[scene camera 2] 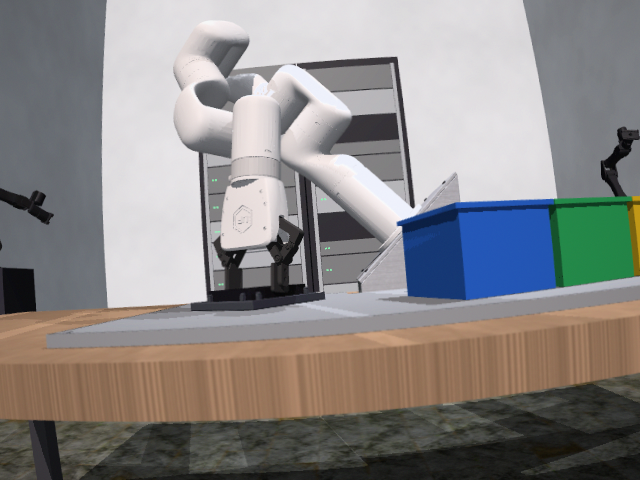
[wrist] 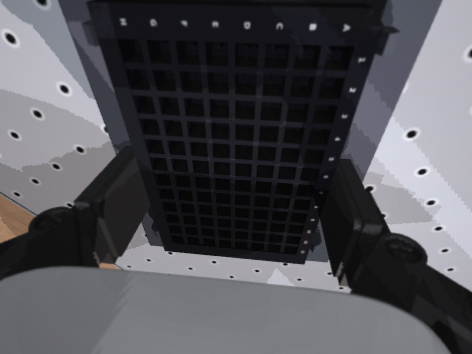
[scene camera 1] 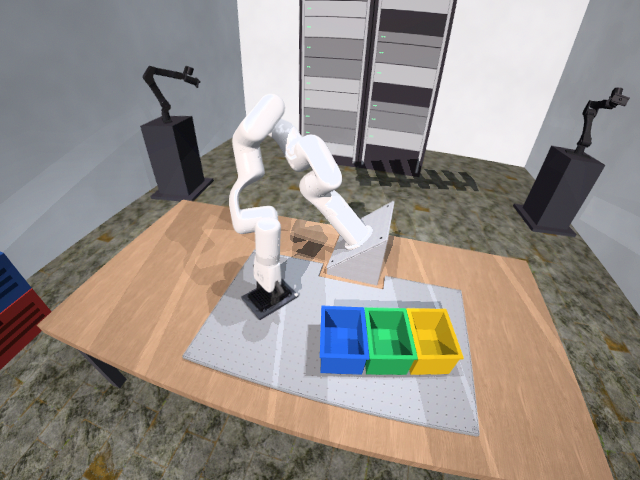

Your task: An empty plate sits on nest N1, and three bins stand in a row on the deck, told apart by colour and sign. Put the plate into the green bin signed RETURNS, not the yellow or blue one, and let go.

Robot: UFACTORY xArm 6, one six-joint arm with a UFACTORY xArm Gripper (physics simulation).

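Frame: origin at the arm's base, x ahead, y left, z up, level; millimetres.
Where they show: gripper, fingertip midpoint: (wrist: 234,178) (scene camera 1: 267,295); arm's base, link origin: (scene camera 2: 401,230) (scene camera 1: 359,238).
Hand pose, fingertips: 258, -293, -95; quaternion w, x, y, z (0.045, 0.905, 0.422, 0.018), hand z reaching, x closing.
Observation:
Things, the pixels of their top centre, and the offset from my fingertips, as dx, dy, dz. "*": a spot on its surface instead. Level surfaces: height alone.
- black gridded plate, top centre: (wrist: 232,178) (scene camera 2: 258,287) (scene camera 1: 269,292) -6, +5, +8
- dark grey nest, top centre: (wrist: 233,172) (scene camera 2: 258,290) (scene camera 1: 269,293) -5, +4, +3
- yellow bin, surface spot: (scene camera 2: 637,242) * +210, +477, +23
- wooden table, surface height: dz -31
The black gridded plate (scene camera 1: 258,298) (scene camera 2: 219,296) (wrist: 240,125) lies level in the dark grey nest (scene camera 1: 279,308) (scene camera 2: 222,304) (wrist: 390,80) on the deck's left part. My gripper (scene camera 1: 272,294) (scene camera 2: 256,285) (wrist: 234,178) points down over it, with one finger against each long side; it is shut on the plate. The plate's letters and numbers show in the wrist view. The green bin (scene camera 1: 387,364) (scene camera 2: 594,248) stands in the middle of the row, between the blue bin (scene camera 1: 341,365) (scene camera 2: 509,253) and the yellow bin (scene camera 1: 434,365) (scene camera 2: 637,242). The bins look empty in scene camera 1; no sign is readable.
The bins stand close together at the right of the perforated deck (scene camera 1: 242,361) (scene camera 2: 361,329), with upright walls. The arm's slanted metal mount (scene camera 1: 356,268) stands behind the deck, between nest and bins. The wooden table (scene camera 1: 129,289) lies around the deck.

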